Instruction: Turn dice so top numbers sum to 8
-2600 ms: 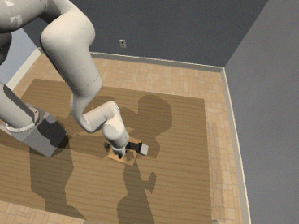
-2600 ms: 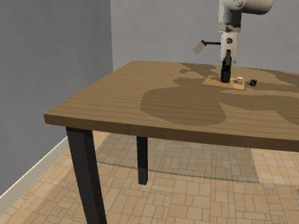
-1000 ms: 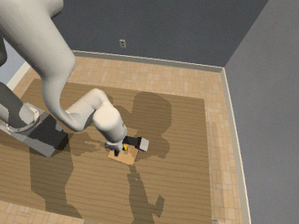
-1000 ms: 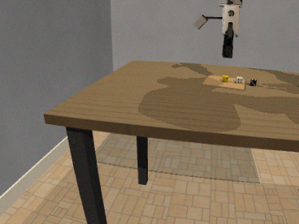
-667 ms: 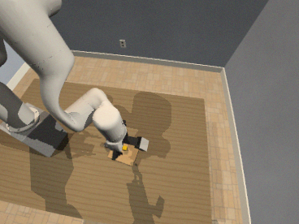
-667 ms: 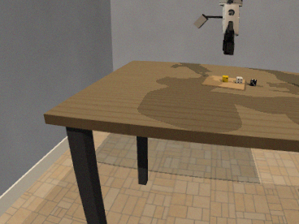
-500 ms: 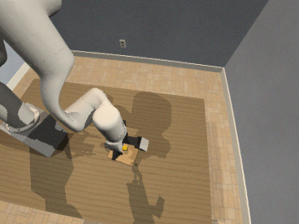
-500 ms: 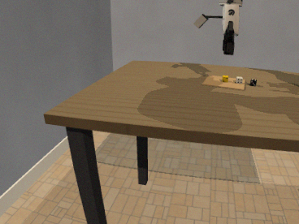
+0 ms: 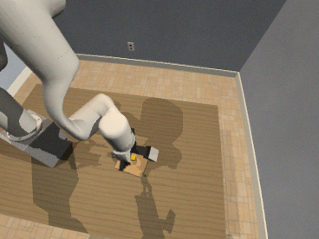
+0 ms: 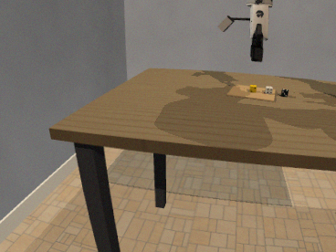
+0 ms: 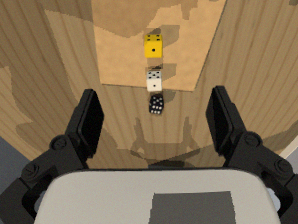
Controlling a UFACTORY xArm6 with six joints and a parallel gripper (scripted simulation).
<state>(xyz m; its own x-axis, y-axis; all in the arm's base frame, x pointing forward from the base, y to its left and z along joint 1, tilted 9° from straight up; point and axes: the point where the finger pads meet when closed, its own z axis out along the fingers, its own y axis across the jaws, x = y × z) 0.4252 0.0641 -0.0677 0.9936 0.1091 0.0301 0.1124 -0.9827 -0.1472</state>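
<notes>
Right now my hand is 110 mm above the black die, 100 mm past it and 10 mm to the left of it. Also, from my hand: tan mat 110 mm below; white die 100 mm below, 50 mm behind, 10 mm to the right; yellow die 100 mm below.
</notes>
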